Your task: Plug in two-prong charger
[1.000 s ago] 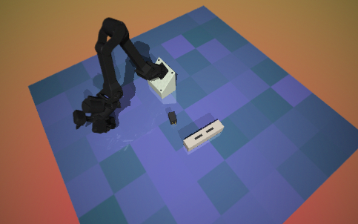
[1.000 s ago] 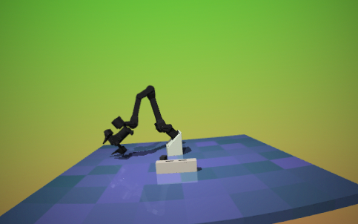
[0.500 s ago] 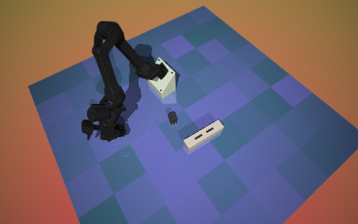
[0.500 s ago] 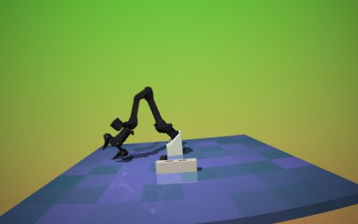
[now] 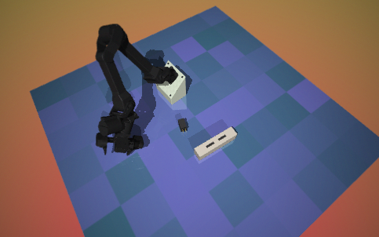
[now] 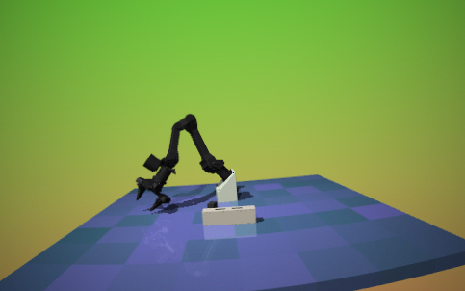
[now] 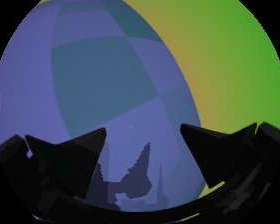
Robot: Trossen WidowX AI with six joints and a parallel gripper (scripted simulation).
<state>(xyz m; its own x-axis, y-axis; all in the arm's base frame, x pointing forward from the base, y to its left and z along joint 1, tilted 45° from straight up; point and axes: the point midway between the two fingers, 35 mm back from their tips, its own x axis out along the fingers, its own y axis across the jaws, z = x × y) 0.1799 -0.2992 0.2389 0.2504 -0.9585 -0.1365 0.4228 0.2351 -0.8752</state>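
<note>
My gripper tip is now 50 mm short of the black charger, 320 mm to the right of it and 20 mm above it.
</note>
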